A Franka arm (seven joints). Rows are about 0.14 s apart.
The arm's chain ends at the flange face. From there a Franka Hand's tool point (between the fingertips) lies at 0.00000 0.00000 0.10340 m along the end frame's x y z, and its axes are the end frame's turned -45 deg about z.
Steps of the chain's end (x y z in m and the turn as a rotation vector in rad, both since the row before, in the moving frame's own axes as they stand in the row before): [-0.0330, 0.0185, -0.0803, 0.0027, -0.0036, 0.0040]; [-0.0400, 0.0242, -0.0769, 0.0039, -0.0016, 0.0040]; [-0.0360, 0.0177, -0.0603, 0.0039, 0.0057, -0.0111]
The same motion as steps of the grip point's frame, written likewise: [-0.0365, -0.0107, -0.0803, 0.0045, -0.0006, 0.0040]; [-0.0452, -0.0116, -0.0769, 0.0039, 0.0016, 0.0040]; [-0.0373, -0.0128, -0.0603, -0.0013, 0.0068, -0.0111]
